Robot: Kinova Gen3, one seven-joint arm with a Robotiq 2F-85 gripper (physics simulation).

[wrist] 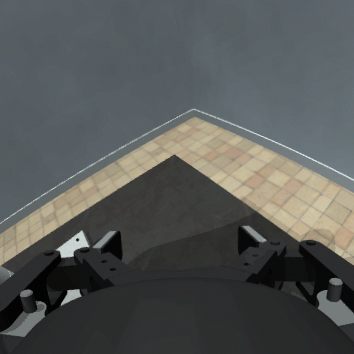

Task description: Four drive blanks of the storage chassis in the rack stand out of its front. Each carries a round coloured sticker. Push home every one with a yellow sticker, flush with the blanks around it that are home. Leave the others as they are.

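Note:
My gripper (pixel 179 242) is open, its two fingers wide apart with nothing between them, above a dark surface. The storage chassis, its drive blanks and their coloured stickers do not show in the wrist view, so I cannot tell how any blank stands.
A dark table top (pixel 175 195) with a corner pointing away lies below. Beyond it are a tan tiled floor (pixel 260 175) and grey walls (pixel 100 65). A white plate-like piece (pixel 75 244) with a small dark hole shows partly behind the left finger.

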